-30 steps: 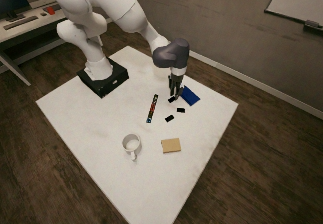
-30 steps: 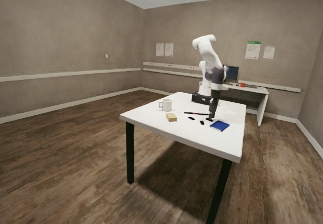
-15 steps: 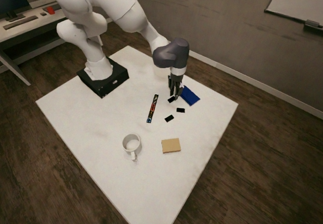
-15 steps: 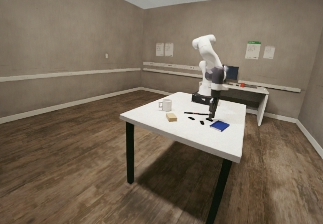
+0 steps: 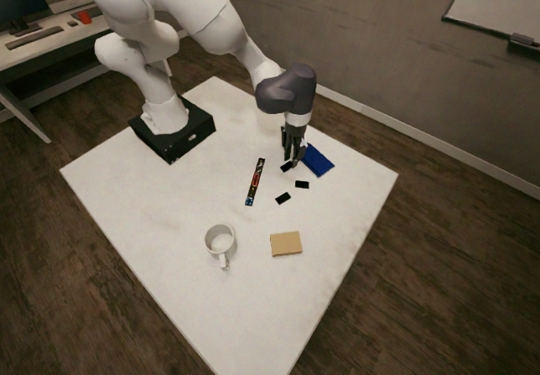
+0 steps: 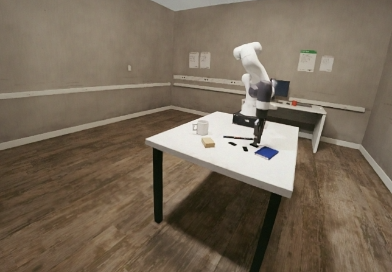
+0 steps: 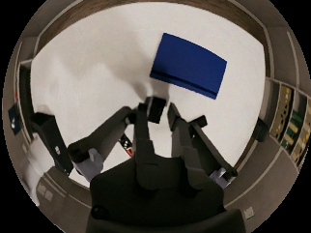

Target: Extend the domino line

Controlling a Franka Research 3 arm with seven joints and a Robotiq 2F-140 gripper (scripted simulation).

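Right now the domino is 10 mm behind my hand, 20 mm to the right of it and 50 mm below it. The rest, counted from my hand: tan block 170 mm ahead, 290 mm to the right, 30 mm below; then white mug 10 mm ahead, 420 mm to the right, 10 mm below.
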